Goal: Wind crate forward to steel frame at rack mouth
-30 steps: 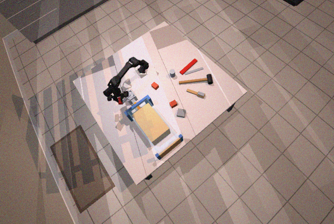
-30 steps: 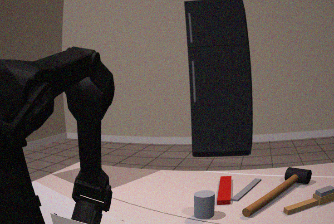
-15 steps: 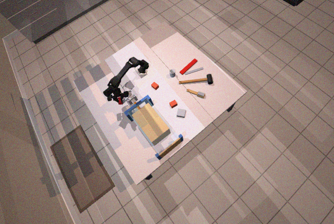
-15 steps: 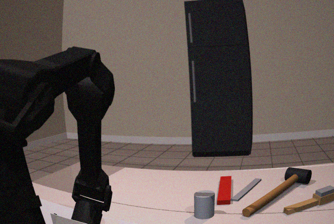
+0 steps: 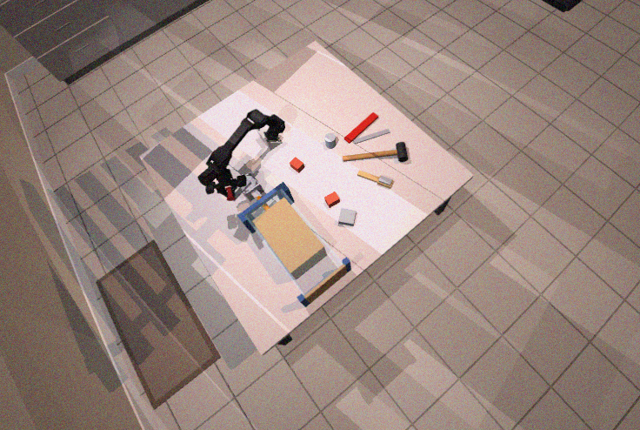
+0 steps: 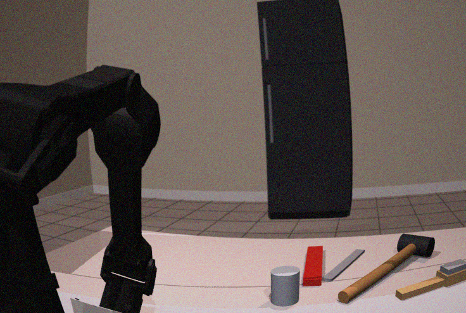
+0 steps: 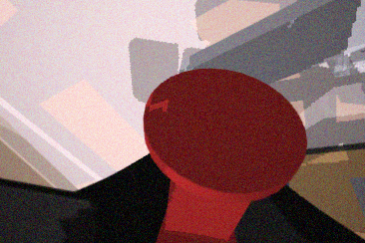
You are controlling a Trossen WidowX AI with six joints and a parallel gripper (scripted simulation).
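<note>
The red knob is 1 cm behind my gripper tip. The rest, counted from my gripper tip: clear-panelled cubby: 35 cm ahead, 16 cm to the left, 1 cm below; then winch handle: 4 cm to the left, 3 cm below, 3 cm behind; then grey hand winch: 10 cm below, 9 cm to the left, 7 cm behind.
</note>
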